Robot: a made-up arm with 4 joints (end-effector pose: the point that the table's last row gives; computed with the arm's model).
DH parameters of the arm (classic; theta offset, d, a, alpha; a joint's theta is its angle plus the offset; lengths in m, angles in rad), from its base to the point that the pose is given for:
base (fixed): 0 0 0 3.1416
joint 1: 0 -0.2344 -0.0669 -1.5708
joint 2: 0 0.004 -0.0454 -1.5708
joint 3: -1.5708 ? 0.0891 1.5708
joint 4: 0 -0.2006 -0.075 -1.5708
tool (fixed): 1.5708 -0.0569 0 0
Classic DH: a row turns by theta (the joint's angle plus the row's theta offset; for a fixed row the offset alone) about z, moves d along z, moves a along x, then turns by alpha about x.
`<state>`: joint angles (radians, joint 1 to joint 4).
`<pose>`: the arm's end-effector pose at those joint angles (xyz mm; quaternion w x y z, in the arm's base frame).
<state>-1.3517 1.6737 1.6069 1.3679</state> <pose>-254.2 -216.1 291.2 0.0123 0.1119 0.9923 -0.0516</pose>
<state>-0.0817 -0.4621 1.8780 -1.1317</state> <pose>-29.2 187.2 566.6 0.3618 0.4420 0.5538 0.6059</pose>
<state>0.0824 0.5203 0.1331 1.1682</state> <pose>-20.6 -87.1 479.5 0.7906 -0.5558 -0.2268 -0.1206</pose>
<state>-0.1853 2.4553 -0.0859 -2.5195</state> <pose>-378.9 -211.1 41.8 0.0184 -0.3589 0.2697 -0.8934</pose>
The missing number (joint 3, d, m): 0.2773
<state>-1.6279 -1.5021 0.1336 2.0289</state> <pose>138.5 188.1 74.5 0.1481 0.6400 0.2143 -0.7228</pose>
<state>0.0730 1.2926 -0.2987 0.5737</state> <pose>-220.9 -101.7 410.8 0.7717 -0.1569 -0.5322 -0.3108</pose>
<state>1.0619 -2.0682 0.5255 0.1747</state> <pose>89.2 -6.3 11.4 0.5446 0.5674 0.6121 -0.0824</pose>
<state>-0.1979 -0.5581 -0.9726 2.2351</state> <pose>51.7 -266.3 492.3 0.2530 -0.8669 0.4270 0.0474</pose>
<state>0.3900 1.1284 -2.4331 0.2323</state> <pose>-361.5 27.1 126.1 0.1859 0.4375 -0.1806 -0.8611</pose>
